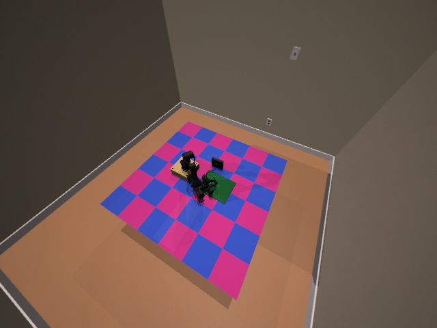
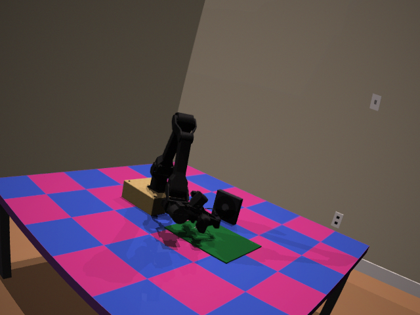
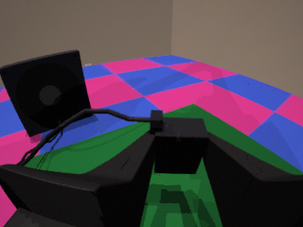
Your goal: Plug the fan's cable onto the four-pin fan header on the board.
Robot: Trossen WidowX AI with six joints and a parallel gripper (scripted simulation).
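Right now my gripper tip is 9 cm above the green board. The rest, counted from my gripper tip: black fan 20 cm to the left, 8 cm behind, 2 cm below; then black fan plug 1 cm below.
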